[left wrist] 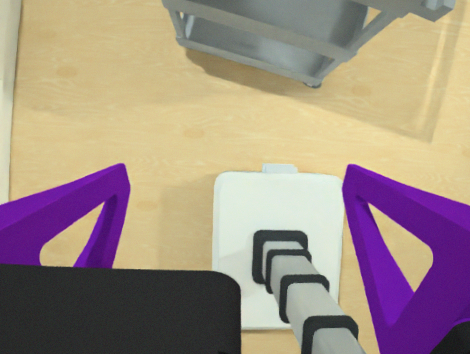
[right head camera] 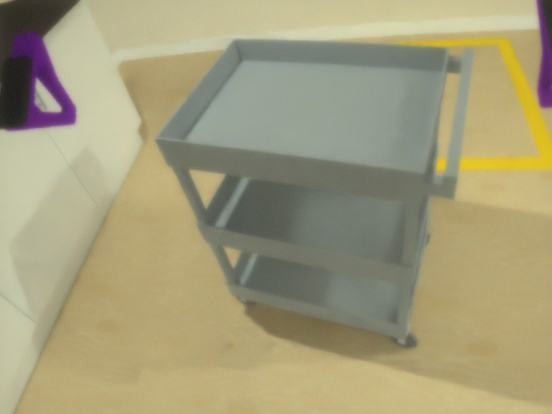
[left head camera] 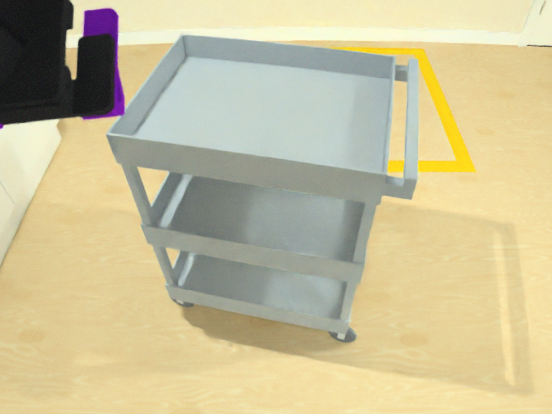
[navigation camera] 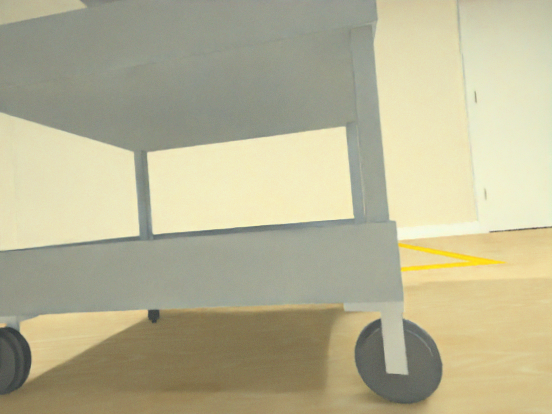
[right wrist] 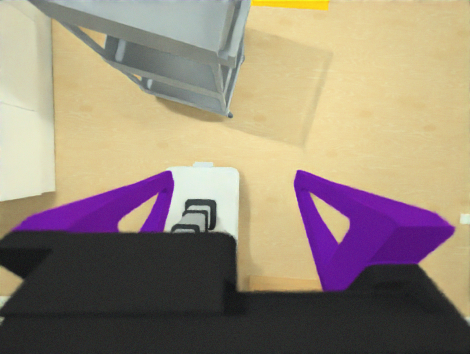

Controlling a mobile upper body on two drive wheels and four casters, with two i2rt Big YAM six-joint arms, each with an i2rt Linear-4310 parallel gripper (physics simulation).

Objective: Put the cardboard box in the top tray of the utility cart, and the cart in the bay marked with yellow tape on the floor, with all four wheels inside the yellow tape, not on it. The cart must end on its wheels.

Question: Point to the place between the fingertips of my left gripper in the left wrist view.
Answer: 236, 176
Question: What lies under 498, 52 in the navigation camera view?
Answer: A white door.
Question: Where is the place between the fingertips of my left gripper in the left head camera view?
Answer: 60, 113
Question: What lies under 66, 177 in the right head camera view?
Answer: A white cabinet.
